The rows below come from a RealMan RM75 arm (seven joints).
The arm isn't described. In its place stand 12 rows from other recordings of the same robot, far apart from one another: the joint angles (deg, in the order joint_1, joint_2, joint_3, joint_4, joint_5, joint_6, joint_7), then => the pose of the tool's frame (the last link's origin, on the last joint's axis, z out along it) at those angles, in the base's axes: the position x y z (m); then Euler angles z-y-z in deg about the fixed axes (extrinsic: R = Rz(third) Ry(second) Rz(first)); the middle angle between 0 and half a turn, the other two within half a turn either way.
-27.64, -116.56, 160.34, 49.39, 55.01, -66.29, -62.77 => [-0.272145, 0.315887, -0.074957, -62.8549, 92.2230, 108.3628]
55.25, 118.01, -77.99, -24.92, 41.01, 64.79, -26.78 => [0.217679, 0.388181, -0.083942, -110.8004, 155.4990, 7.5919]
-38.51, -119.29, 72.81, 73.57, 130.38, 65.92, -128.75 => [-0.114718, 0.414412, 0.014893, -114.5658, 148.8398, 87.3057]
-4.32, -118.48, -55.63, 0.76, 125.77, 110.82, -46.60 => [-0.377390, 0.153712, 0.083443, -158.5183, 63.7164, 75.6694]
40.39, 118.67, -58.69, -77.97, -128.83, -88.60, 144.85 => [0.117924, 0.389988, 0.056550, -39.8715, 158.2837, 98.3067]
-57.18, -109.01, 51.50, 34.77, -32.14, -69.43, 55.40 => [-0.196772, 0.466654, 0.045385, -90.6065, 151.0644, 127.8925]
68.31, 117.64, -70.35, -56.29, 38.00, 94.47, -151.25 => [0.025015, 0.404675, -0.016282, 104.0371, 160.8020, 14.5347]
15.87, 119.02, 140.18, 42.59, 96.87, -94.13, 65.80 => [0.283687, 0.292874, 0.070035, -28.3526, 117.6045, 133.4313]
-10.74, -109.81, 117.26, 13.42, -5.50, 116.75, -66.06 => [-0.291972, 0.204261, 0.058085, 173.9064, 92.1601, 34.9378]
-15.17, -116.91, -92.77, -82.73, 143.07, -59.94, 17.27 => [-0.238274, 0.344934, 0.008570, -117.6308, 141.7054, 120.3786]
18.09, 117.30, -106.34, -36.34, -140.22, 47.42, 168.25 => [0.302855, 0.369181, 0.027549, -49.5452, 84.7571, 91.5706]
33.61, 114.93, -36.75, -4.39, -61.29, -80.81, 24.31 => [0.279067, 0.367160, 0.031657, -45.3841, 99.7386, 120.2976]
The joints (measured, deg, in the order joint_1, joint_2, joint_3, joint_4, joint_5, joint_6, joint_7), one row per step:
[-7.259 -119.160 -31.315 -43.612 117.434 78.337 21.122]
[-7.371 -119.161 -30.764 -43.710 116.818 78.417 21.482]
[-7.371 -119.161 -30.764 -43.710 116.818 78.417 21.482]
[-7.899 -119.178 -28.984 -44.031 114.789 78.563 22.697]
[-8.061 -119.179 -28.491 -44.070 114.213 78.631 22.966]
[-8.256 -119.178 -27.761 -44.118 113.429 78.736 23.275]
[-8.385 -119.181 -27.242 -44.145 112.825 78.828 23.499]
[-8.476 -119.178 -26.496 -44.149 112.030 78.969 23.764]
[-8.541 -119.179 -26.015 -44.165 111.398 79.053 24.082]
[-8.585 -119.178 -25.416 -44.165 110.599 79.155 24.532]
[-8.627 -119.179 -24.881 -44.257 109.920 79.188 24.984]
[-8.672 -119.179 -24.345 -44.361 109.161 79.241 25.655]
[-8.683 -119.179 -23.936 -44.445 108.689 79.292 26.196]
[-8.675 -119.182 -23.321 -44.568 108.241 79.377 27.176]
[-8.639 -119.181 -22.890 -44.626 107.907 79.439 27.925]
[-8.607 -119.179 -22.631 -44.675 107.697 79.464 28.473]
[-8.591 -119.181 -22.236 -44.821 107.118 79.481 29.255]
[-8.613 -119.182 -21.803 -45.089 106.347 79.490 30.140]
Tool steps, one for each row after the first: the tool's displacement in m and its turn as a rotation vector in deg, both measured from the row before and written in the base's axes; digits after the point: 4 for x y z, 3 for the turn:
[0.0005 -0.0005 -0.0010 -0.123 0.062 0.125]
[0.0000 0.0000 0.0000 0.000 0.000 0.000]
[0.0021 -0.0008 -0.0037 -0.498 0.264 0.333]
[0.0004 -0.0002 -0.0009 -0.135 0.054 0.095]
[0.0004 -0.0006 -0.0014 -0.240 0.037 0.120]
[0.0002 -0.0004 -0.0009 -0.144 0.018 0.135]
[-0.0002 -0.0011 -0.0013 -0.236 0.041 0.231]
[-0.0003 -0.0006 -0.0008 -0.094 0.117 0.263]
[-0.0007 -0.0010 -0.0010 -0.108 0.221 0.390]
[-0.0002 -0.0008 -0.0010 -0.146 0.187 0.306]
[-0.0003 -0.0008 -0.0009 -0.065 0.364 0.386]
[-0.0001 -0.0008 -0.0008 -0.066 0.339 0.219]
[0.0004 -0.0014 -0.0014 -0.132 0.760 0.129]
[-0.0001 -0.0011 -0.0009 -0.075 0.618 0.152]
[-0.0001 -0.0007 -0.0006 -0.035 0.455 0.117]
[-0.0002 -0.0008 -0.0008 -0.017 0.494 0.360]
[0.0000 -0.0006 -0.0008 0.008 0.432 0.451]

